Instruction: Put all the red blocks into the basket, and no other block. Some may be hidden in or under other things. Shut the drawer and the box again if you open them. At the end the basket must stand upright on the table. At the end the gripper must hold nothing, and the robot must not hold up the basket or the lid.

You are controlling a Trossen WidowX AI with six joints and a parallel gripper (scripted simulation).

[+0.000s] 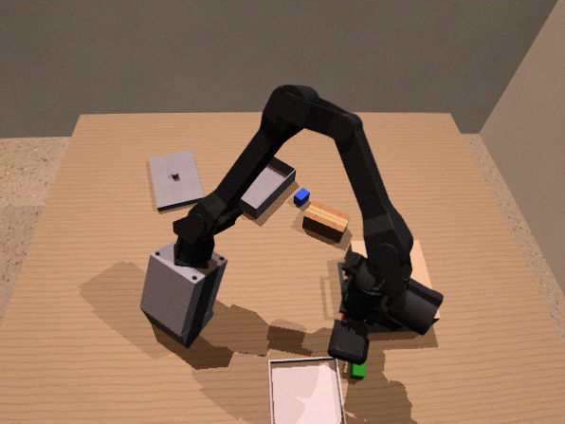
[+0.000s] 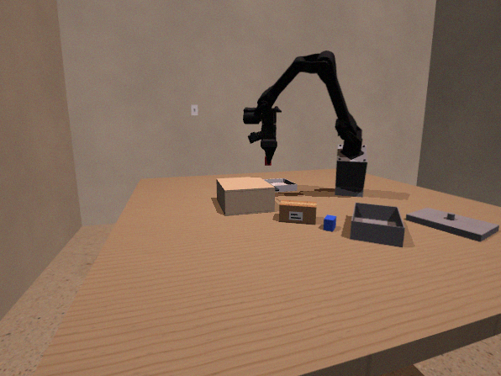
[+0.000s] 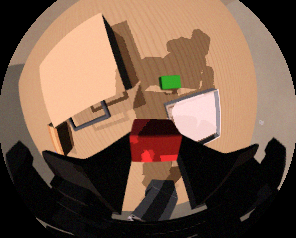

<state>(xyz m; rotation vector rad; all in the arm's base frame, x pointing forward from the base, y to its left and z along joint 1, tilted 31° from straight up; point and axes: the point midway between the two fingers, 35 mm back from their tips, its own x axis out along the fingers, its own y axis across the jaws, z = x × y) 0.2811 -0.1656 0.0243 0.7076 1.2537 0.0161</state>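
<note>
Now: hand 16 cm above the white tray, 10 cm to the left of it and 8 cm past it. Also, from my hand: tan drawer cabinet (15 cm ahead, 13 cm below, 11 cm to the left); drawer (13 cm below, 12 cm ahead, 11 cm to the left); brown crate (31 cm to the left, 13 cm below, 3 cm ahead).
</note>
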